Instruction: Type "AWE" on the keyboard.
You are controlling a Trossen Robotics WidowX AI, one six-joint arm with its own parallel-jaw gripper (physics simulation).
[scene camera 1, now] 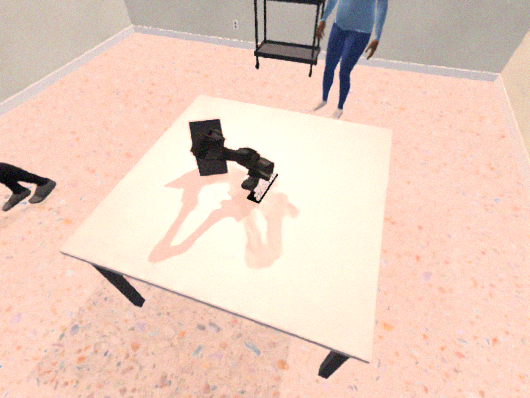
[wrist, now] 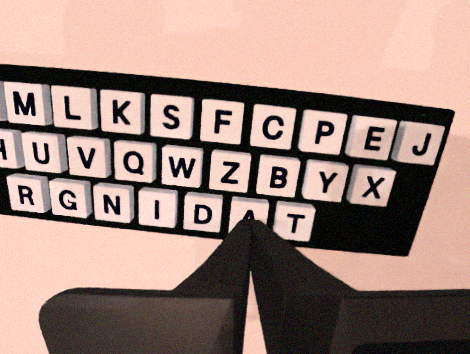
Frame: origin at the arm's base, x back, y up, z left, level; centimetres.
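Where they show: gripper, fingertip midpoint: (scene camera 1: 256, 186) (wrist: 249, 229).
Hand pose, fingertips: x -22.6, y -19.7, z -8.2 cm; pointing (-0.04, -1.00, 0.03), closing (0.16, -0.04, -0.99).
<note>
Each offset is from my fingertips to the top centre of the thing. Level surfaces: height alone.
The keyboard @[dx -2.8, dy -0.5, dz +2.0 cm] (scene camera 1: 264, 189) (wrist: 365, 235) is a black board with white letter keys, lying on the table. In the wrist view the A key @[dx -0.3, dy -0.5, dz +0.0 cm] (wrist: 248, 207) is in the bottom row between D and T, the W key @[dx -2.9, dy -0.5, dz +2.5 cm] (wrist: 182, 167) is in the middle row, and the E key @[dx -3.1, dy -0.5, dz -5.4 cm] (wrist: 372, 138) is in the top row at the right. My gripper (wrist: 249, 229) is shut and empty. Its joined tips overlap the lower part of the A key in the wrist view; whether they touch it cannot be told. In the scene view the arm hides part of the keyboard.
The arm's dark base plate (scene camera 1: 213, 167) sits on the white table @[dy -2.1 cm] (scene camera 1: 320, 240), behind and left of the keyboard. A person (scene camera 1: 350, 45) stands beyond the table's far edge near a black cart (scene camera 1: 287, 52). Another person's legs (scene camera 1: 25, 176) show at the far left.
</note>
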